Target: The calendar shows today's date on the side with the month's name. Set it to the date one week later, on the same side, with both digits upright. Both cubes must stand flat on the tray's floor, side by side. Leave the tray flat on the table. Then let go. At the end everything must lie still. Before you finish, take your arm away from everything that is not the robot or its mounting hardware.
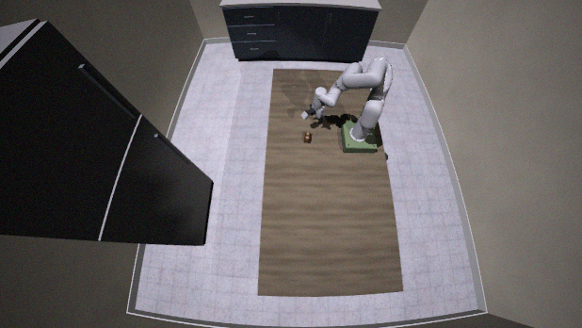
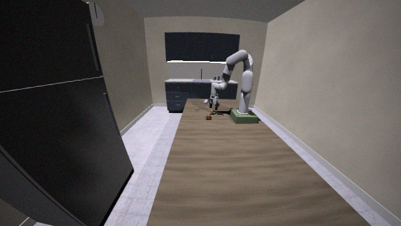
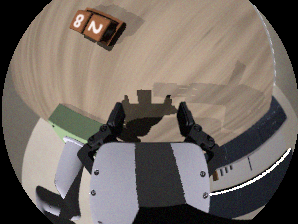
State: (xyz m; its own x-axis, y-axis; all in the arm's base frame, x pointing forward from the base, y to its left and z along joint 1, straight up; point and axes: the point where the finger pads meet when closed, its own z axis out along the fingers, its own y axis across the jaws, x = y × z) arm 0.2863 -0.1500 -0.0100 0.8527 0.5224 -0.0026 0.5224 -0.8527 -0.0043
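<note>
My gripper is now 120 mm to the right of the calendar cube, 70 mm short of it and 40 mm above it. From my hand the other things lie so: calendar tray (130 mm to the left, 70 mm ahead, 60 mm below).
</note>
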